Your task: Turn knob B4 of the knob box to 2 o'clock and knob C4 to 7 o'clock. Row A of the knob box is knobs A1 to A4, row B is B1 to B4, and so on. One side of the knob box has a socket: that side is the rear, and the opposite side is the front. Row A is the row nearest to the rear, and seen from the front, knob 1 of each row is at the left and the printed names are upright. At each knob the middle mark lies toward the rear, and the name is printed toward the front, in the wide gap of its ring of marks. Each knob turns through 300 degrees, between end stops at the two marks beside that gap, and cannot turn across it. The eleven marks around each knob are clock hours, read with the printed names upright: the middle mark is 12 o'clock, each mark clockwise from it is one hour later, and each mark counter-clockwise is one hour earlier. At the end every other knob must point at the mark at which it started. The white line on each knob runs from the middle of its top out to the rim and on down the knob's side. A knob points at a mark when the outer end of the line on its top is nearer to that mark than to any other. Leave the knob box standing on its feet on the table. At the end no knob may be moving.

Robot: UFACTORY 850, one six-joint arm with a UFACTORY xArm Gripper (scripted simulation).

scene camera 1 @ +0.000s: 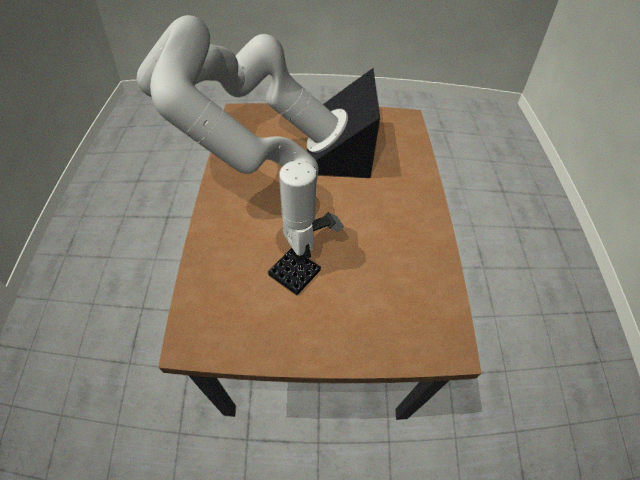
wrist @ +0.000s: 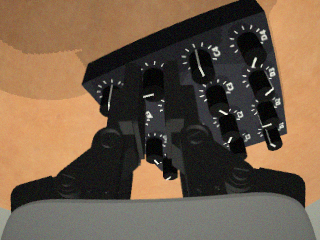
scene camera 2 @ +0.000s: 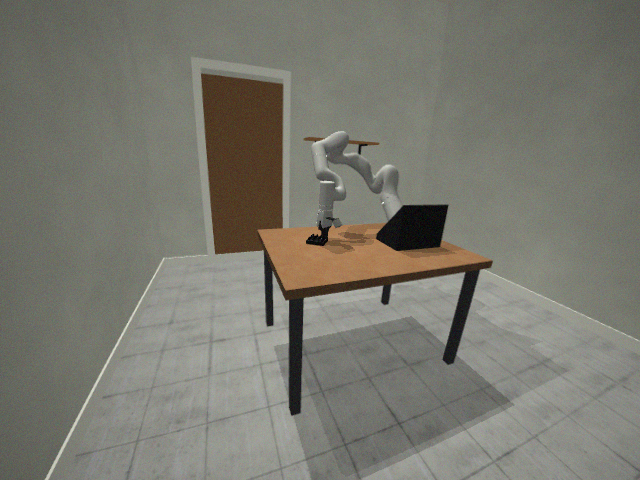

Path:
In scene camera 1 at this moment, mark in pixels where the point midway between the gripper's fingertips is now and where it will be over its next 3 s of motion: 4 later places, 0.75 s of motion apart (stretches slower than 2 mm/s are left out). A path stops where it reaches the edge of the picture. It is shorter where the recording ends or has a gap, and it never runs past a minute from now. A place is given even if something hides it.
My gripper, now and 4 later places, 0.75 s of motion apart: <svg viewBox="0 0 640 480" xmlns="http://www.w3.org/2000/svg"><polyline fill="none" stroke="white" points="299,256 299,249 301,249 305,249 306,250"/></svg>

